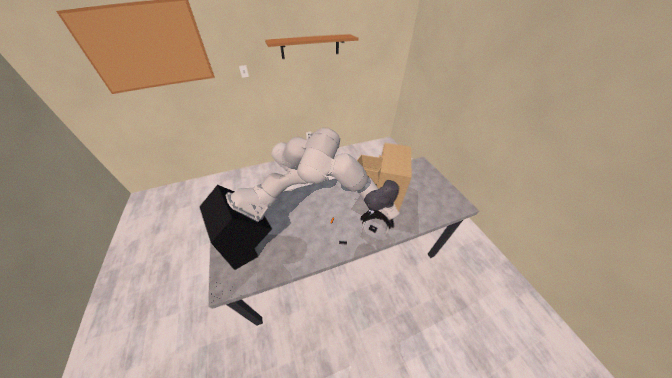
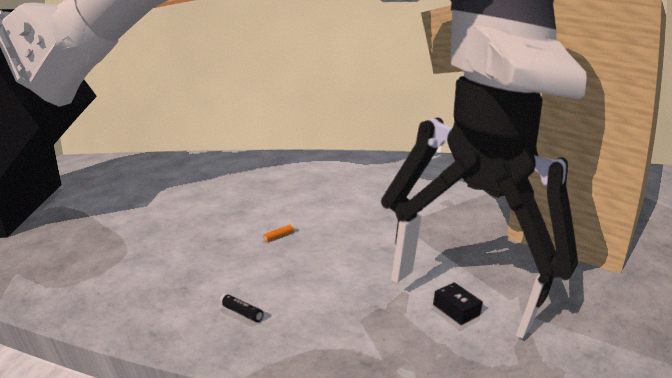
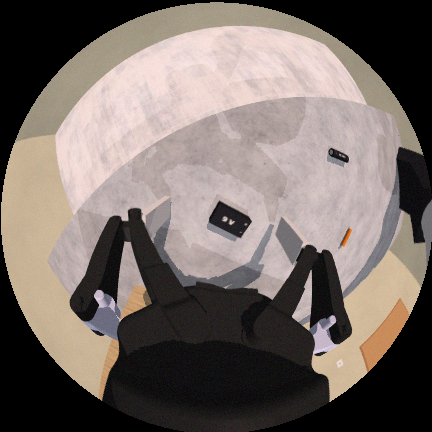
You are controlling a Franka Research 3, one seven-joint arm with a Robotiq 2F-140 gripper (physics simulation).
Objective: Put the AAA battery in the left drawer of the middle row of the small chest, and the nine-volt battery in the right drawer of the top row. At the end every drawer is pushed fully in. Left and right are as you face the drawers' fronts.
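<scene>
The nine-volt battery [image 1: 373,228] [image 2: 457,303] [image 3: 230,219] is a black block lying on the table, marked 9V. My gripper [image 1: 376,224] [image 2: 459,308] [image 3: 225,215] is wide open and empty, pointing down over it, with a fingertip on each side and apart from it. A black cylinder [image 1: 343,242] [image 2: 242,307] [image 3: 339,155] with pale lettering, apparently the AAA battery, lies on the table; its lettering is too small to read. The wooden chest [image 1: 397,160] [image 2: 631,100] stands behind the gripper. One drawer [image 1: 370,163] [image 2: 440,59] sticks out high on it; its exact position is unclear.
A small orange cylinder [image 1: 332,220] [image 2: 278,233] [image 3: 346,237] lies on the table [image 1: 310,272] [image 2: 150,300], away from the fingers. The black robot base [image 1: 232,240] stands at the table's left end. The arm arches over the table and partly hides the chest and drawer.
</scene>
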